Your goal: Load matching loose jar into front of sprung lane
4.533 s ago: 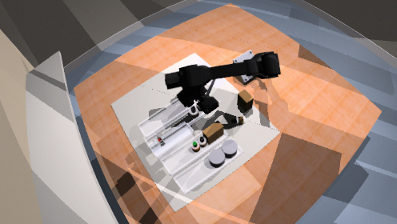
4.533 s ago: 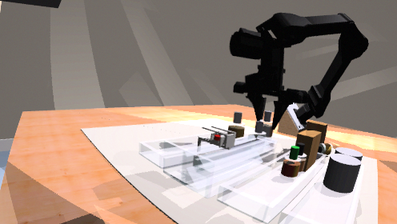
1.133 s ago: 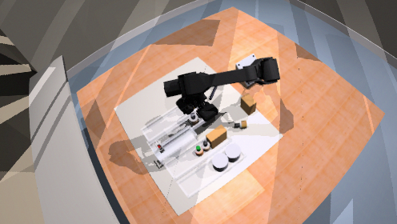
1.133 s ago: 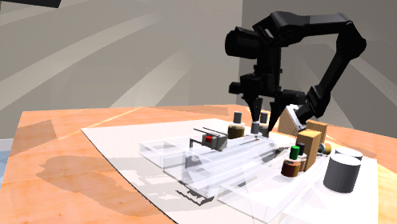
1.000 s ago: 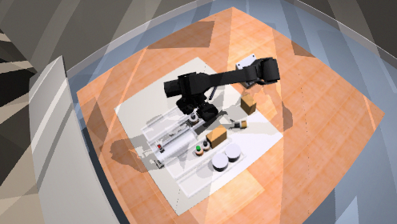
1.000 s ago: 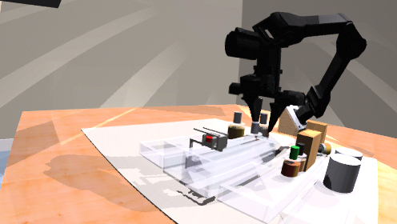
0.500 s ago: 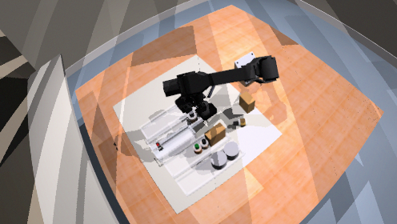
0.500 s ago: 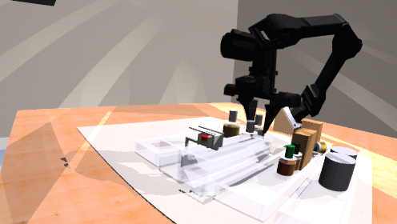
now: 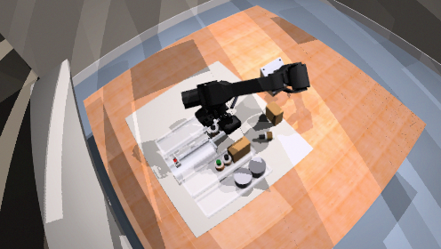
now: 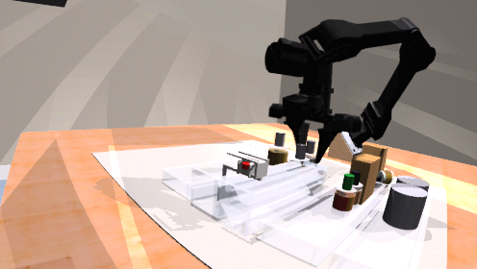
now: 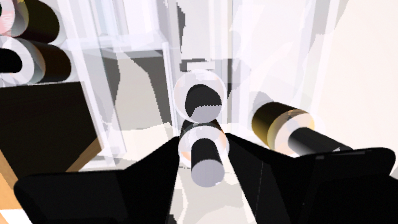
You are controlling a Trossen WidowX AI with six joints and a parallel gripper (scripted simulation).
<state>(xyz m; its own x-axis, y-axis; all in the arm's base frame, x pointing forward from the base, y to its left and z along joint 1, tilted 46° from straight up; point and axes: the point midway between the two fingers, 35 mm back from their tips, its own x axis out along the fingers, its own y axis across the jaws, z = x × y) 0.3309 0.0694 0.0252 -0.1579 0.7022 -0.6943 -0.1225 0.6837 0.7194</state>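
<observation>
The brown box lies 13 cm to the left of my gripper tip. From my gripper tip the other things lie so: sprung lane: 14 cm ahead, 4 cm to the left, 2 cm below; then dark rod: 13 cm behind, 11 cm to the right, 3 cm below; then jar: 12 cm to the left, 12 cm behind, 2 cm below.
</observation>
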